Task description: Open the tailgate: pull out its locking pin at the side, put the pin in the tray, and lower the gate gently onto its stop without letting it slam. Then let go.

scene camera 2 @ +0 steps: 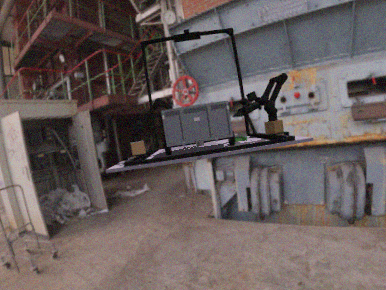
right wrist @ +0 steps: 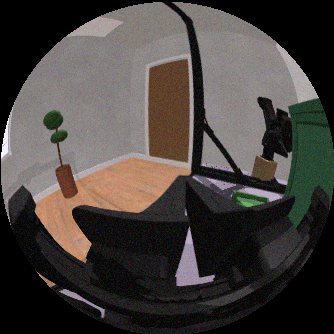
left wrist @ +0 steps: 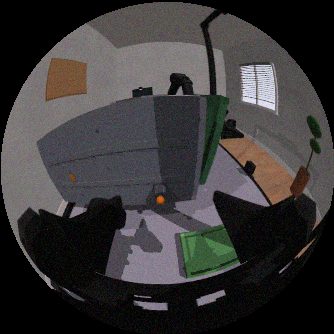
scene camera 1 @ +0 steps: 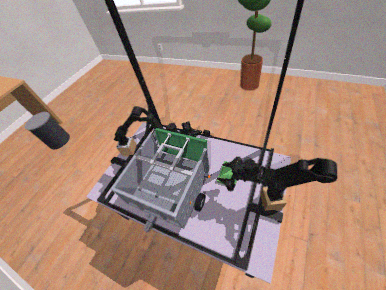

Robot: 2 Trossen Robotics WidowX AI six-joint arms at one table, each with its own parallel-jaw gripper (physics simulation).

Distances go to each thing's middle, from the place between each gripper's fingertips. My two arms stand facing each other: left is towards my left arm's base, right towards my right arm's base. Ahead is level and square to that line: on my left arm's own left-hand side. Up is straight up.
The grey truck bed [scene camera 1: 168, 187] is 40 cm ahead of my right hand, 6 cm to the right of it and 4 cm below it.
I see my left gripper 280 mm to the left of the grey truck bed, 150 mm short of it and 50 mm above it.
